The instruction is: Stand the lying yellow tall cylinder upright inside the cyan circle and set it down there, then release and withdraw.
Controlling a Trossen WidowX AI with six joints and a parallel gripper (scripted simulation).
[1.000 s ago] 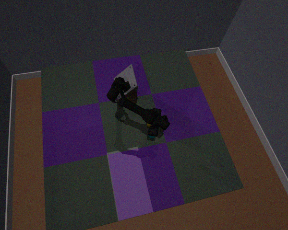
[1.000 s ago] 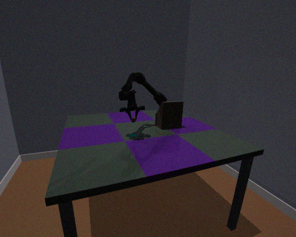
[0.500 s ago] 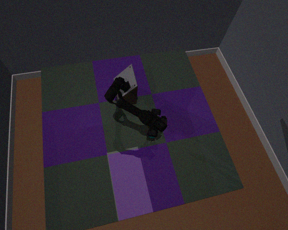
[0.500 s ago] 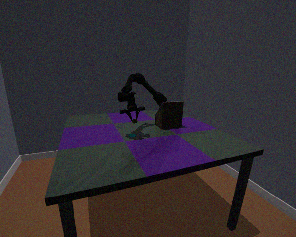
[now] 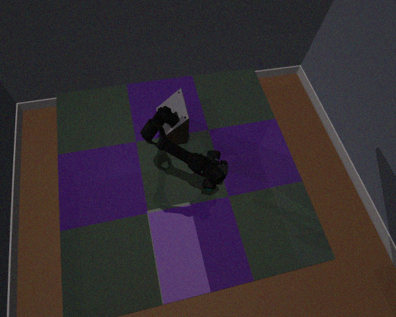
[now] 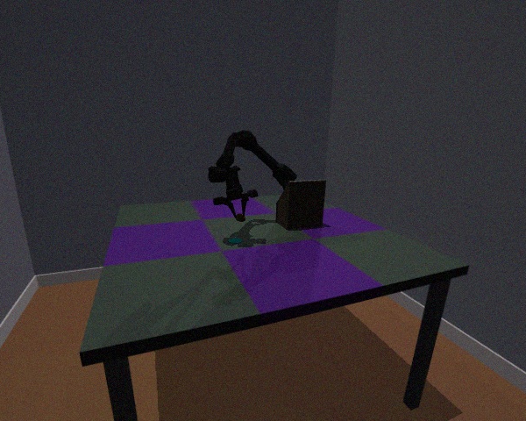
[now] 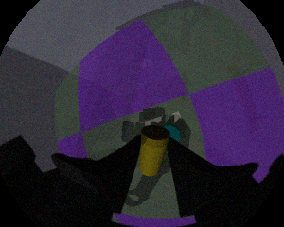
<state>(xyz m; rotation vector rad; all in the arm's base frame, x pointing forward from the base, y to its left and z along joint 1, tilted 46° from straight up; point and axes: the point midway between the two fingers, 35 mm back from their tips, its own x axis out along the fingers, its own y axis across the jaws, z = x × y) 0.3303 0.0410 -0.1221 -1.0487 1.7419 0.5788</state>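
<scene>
Now: gripper tip 1 cm short of the cyan circle, 3 cm to the left of it and 11 cm above it. The rest, counted from my gripper tip: yellow tall cylinder (1 cm behind, 2 cm to the right, 1 cm below).
</scene>
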